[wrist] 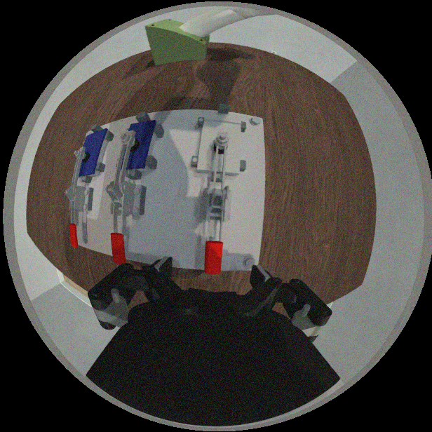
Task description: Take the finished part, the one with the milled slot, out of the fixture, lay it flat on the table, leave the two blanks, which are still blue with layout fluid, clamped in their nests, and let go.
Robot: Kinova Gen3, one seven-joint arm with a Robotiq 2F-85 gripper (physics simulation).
Labels:
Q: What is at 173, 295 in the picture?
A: My gripper.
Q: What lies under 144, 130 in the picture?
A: A blue blank.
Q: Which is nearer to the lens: the finished part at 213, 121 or the blue blank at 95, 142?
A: The finished part.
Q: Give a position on a fixture plate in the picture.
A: At 170, 225

